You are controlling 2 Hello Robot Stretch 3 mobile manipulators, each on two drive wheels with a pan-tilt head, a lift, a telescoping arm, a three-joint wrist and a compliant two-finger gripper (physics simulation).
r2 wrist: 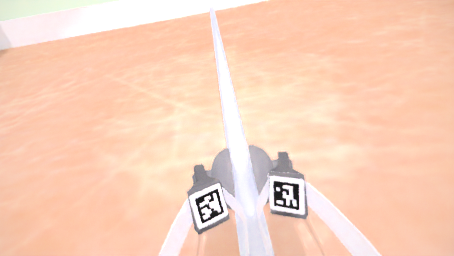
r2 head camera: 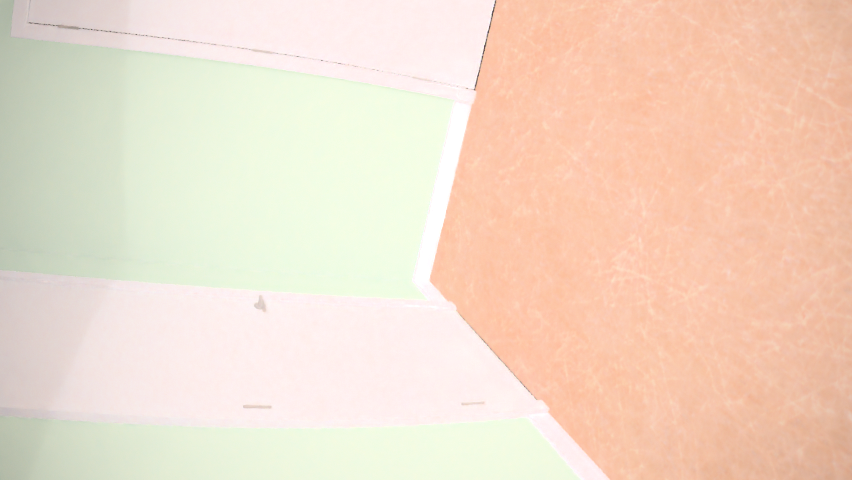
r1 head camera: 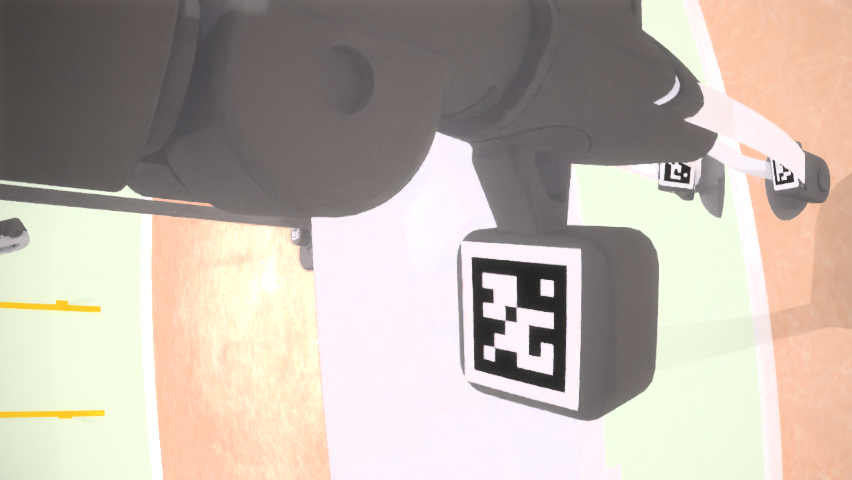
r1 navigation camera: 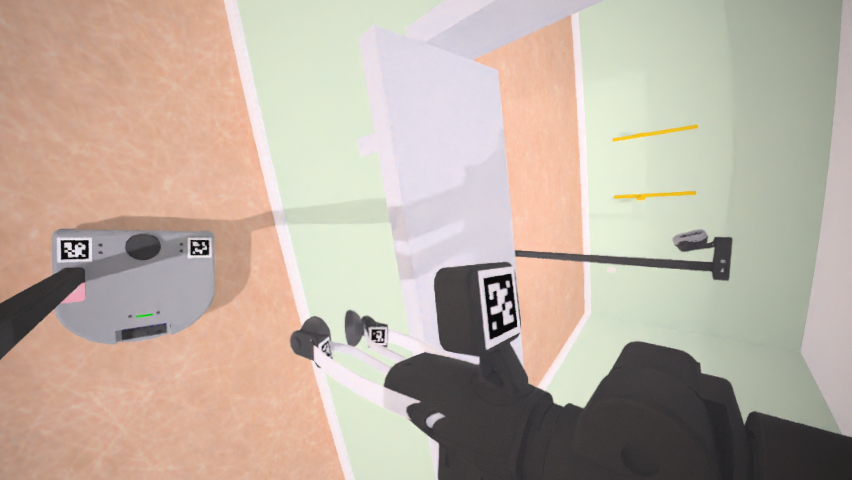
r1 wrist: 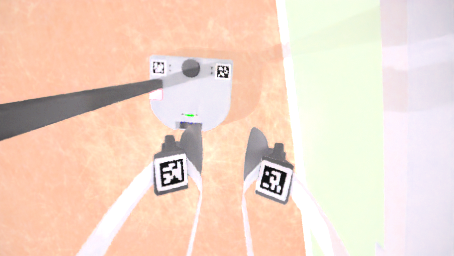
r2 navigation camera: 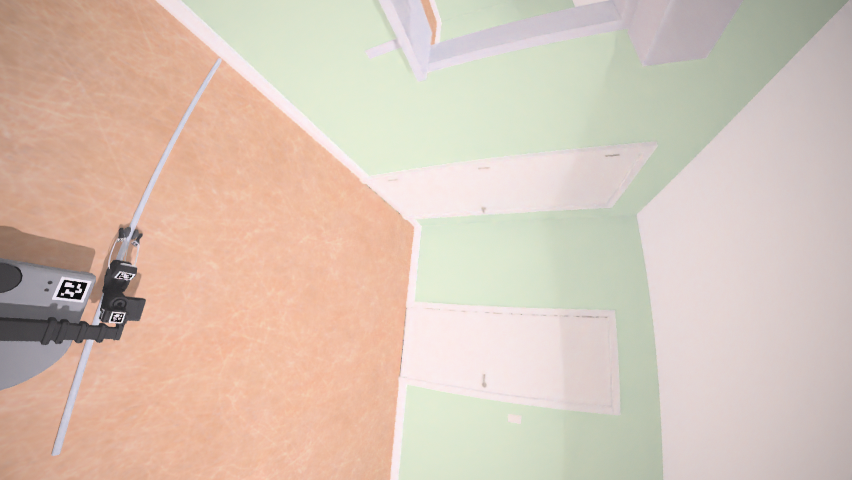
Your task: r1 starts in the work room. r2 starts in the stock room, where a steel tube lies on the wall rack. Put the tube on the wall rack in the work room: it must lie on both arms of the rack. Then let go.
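The steel tube (r2 navigation camera: 172, 140) (r2 wrist: 230, 105) is long, thin and pale. r2's gripper (r2 navigation camera: 129, 234) (r2 wrist: 242, 167) is shut on it, low over the floor beside r2's base. One part of the tube reaches forward towards the wall foot, and the other runs back past r2's wrist. r1's gripper (r1 head camera: 752, 187) (r1 navigation camera: 338, 330) (r1 wrist: 223, 150) is open with a gap between its fingertips, high above the floor. Two yellow rack arms, an upper one (r1 navigation camera: 655, 132) and a lower one (r1 navigation camera: 655, 194), stick out from the wall beyond an opening, bare of any tube. They also show in r1's head view.
The pale frame (r1 navigation camera: 447, 149) (r2 navigation camera: 524, 29) of the wall opening lies between r1 and r2's mast head (r1 navigation camera: 722, 259). r1's base (r1 navigation camera: 134, 280) (r1 wrist: 190, 102) stands below its gripper. Two closed doors (r2 navigation camera: 506, 184) (r2 navigation camera: 506, 351) meet near a corner of r2's room.
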